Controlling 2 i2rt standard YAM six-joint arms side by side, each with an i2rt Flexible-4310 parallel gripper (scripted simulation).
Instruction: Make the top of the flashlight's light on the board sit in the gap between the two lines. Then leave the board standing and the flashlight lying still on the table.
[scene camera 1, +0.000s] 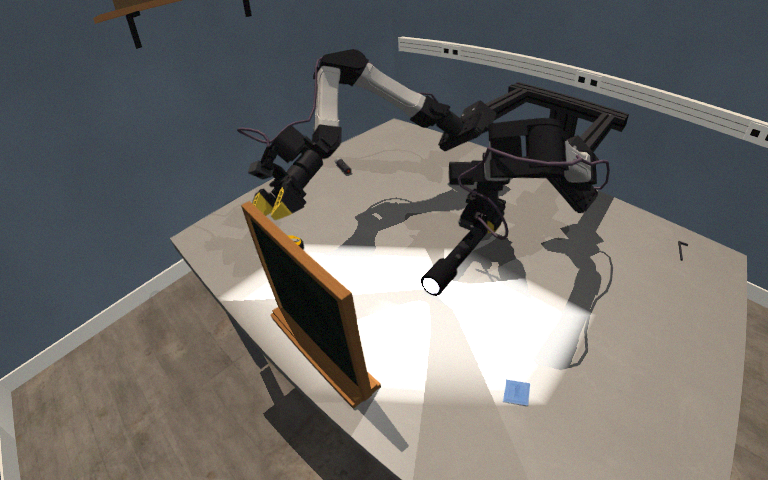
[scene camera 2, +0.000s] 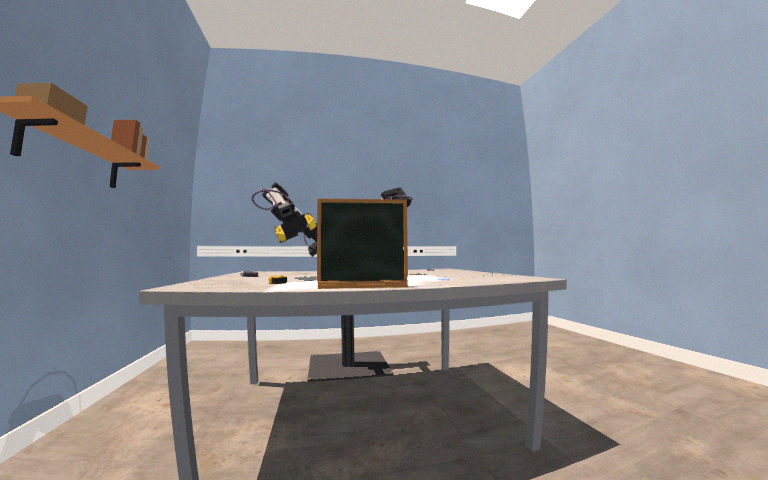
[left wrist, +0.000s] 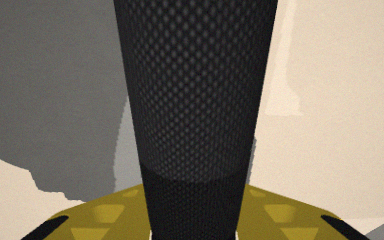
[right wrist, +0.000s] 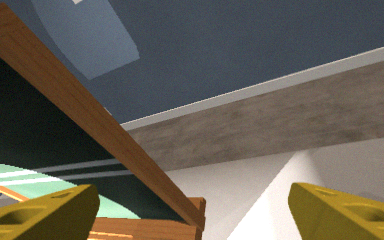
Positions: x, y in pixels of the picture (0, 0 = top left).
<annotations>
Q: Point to a black flashlight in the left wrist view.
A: At 195, 82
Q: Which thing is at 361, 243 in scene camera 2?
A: A wood-framed board.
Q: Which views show the wood-framed board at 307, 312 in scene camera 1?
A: Scene camera 1, scene camera 2 and the right wrist view only.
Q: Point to my left gripper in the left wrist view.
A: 193, 192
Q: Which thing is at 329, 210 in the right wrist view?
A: My right gripper.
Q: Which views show the black flashlight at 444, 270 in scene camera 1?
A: Scene camera 1 and the left wrist view only.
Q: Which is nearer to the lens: the wood-framed board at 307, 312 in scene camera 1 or the black flashlight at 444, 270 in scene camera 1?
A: The wood-framed board.
</annotations>
